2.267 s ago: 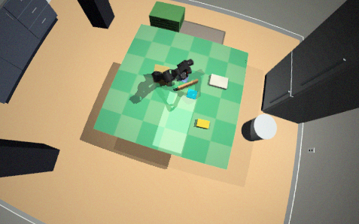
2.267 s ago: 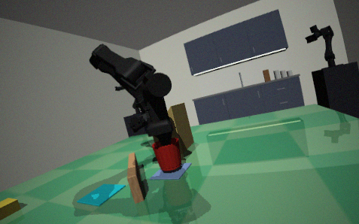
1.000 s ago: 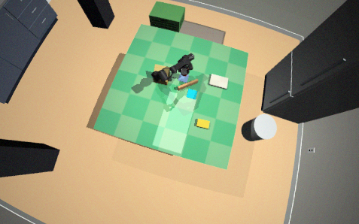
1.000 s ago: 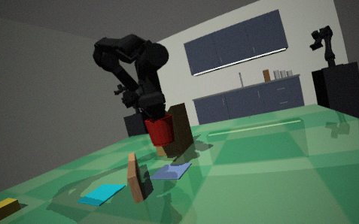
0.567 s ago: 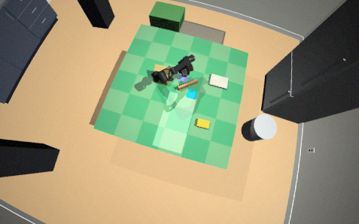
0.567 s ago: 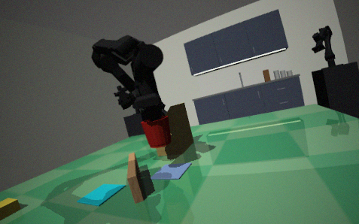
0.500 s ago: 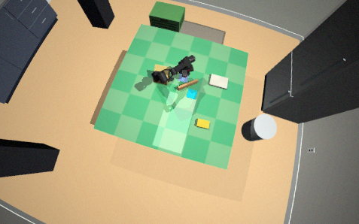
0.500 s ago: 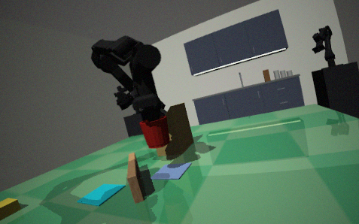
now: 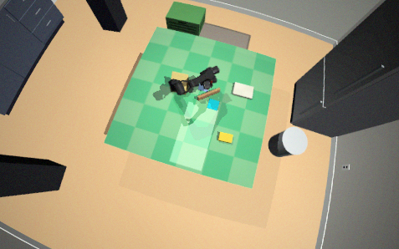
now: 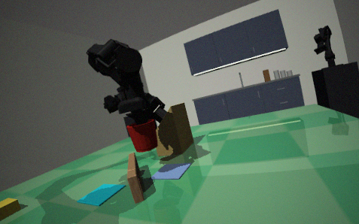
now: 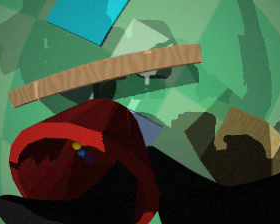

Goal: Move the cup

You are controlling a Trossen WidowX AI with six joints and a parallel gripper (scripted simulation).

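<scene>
The cyan pad is 12 cm ahead of my gripper tip, 10 cm to the right of it and 12 cm below it. Round my gripper tip: red cup 3 cm ahead, 1 cm to the left; lilac-blue pad 5 cm to the left, 12 cm below; white block 35 cm ahead, 10 cm to the left, 10 cm below.
</scene>
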